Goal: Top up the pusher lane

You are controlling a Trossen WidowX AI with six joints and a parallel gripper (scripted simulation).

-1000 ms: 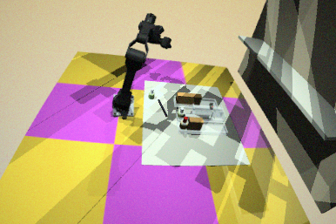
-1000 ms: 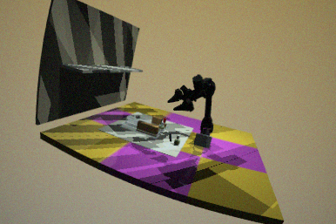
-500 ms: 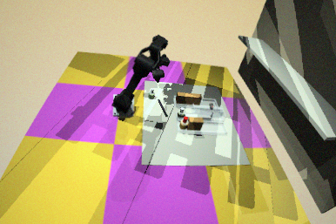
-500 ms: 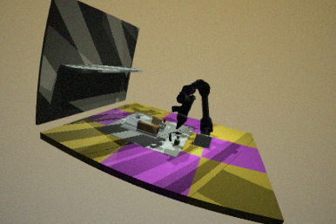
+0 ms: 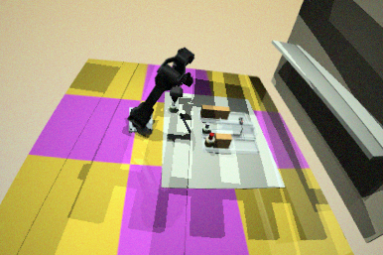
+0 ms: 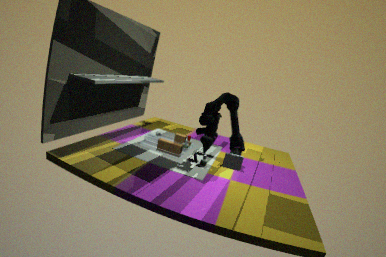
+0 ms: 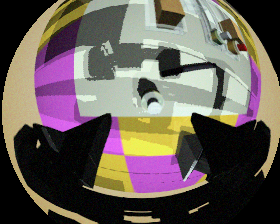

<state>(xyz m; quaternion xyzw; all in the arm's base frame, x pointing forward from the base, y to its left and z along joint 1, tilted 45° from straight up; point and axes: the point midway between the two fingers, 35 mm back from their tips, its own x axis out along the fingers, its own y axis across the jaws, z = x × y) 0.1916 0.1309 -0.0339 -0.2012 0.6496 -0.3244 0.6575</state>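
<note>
Now: the clear pusher lane 280 mm ahead of my gripper tip, 180 mm to the right of it and 80 mm below it. From my gripper tip the other things lie so: grey shelf (640 mm ahead, 250 mm to the right, 270 mm above).
</note>
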